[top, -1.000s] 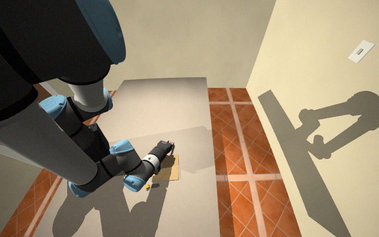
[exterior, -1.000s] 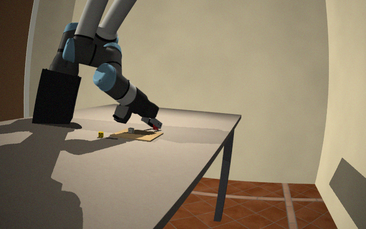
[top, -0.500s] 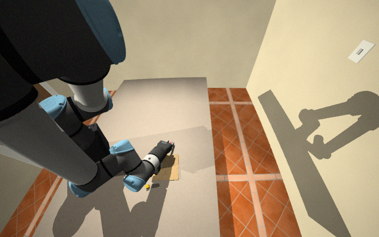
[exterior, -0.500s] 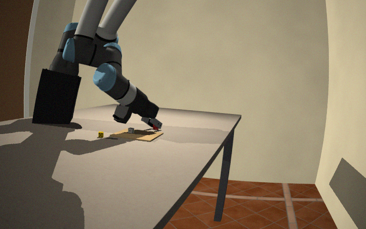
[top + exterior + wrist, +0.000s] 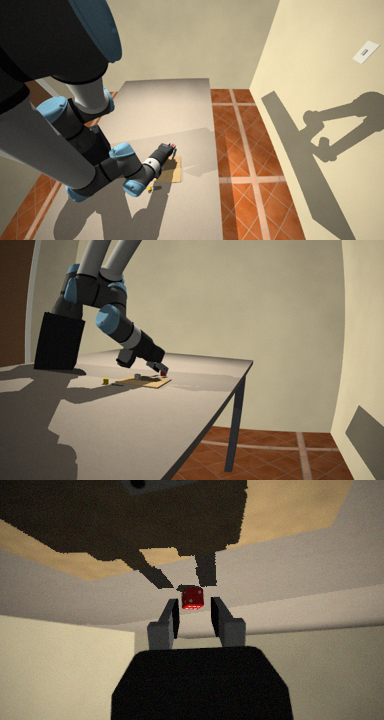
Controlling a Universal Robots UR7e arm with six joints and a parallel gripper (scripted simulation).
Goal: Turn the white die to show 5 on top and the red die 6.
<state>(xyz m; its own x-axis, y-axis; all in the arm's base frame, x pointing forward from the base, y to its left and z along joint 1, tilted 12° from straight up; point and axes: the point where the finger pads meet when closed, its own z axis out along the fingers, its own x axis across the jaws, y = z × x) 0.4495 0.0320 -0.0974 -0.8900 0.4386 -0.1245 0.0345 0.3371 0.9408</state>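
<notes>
Now: the red die 2 cm below my hand, 1 cm to the left of it and 1 cm ahead of it. Round my hand: white die 11 cm to the right, 5 cm behind, 1 cm below; yellow die 21 cm to the right, 12 cm behind, 2 cm below; tan mat 12 cm to the right, 2 cm below, 2 cm behind.
</notes>
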